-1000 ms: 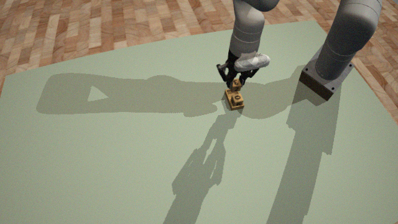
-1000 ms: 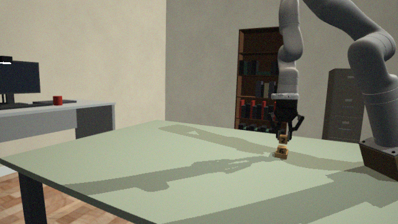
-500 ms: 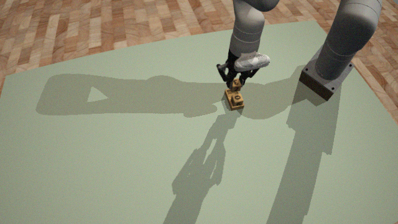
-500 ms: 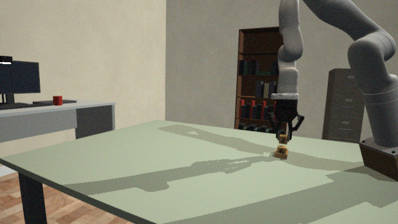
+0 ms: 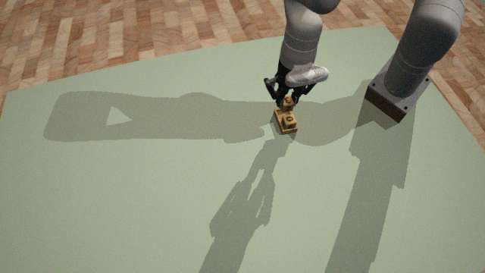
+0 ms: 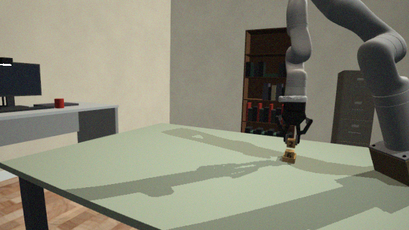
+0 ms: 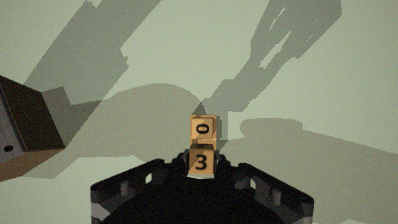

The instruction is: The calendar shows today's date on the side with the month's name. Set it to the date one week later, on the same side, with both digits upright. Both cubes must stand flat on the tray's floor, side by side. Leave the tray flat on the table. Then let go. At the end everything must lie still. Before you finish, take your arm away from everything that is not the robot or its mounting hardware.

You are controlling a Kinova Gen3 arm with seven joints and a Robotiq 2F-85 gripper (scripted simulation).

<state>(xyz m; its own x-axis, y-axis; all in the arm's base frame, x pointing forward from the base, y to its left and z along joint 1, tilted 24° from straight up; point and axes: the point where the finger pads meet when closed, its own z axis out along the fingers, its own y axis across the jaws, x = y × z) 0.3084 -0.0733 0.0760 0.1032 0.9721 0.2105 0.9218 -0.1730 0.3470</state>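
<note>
Right now my hand is 10 mm above the cube. The rest, counted from my hand: wooden tray: 60 mm below, 20 mm to the left.
</note>
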